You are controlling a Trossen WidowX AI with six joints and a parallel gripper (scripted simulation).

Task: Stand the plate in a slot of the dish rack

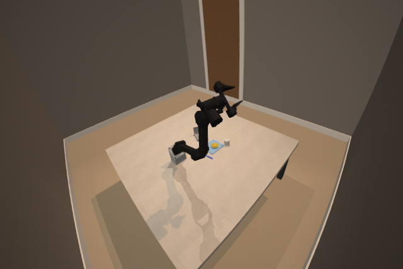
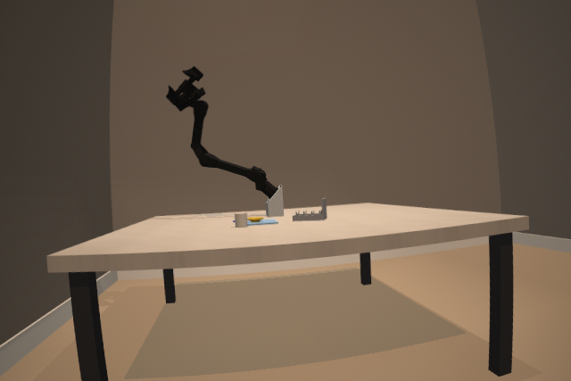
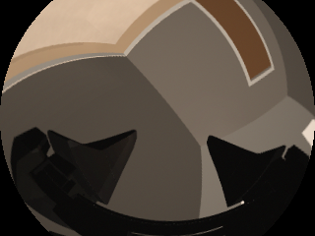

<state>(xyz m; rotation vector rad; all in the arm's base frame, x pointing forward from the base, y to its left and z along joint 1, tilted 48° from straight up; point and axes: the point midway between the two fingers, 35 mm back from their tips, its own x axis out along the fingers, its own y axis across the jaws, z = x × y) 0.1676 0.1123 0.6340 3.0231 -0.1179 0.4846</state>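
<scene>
Now: gripper tip 59 cm above the yellow plate, 30 cm to the right of it and 8 cm short of it. Round my gripper tip: blue spoon: 60 cm below, 26 cm to the left, 4 cm behind; then light blue mat: 61 cm below, 32 cm to the left, 7 cm ahead; then white cup: 58 cm below, 25 cm to the left, 18 cm ahead.
</scene>
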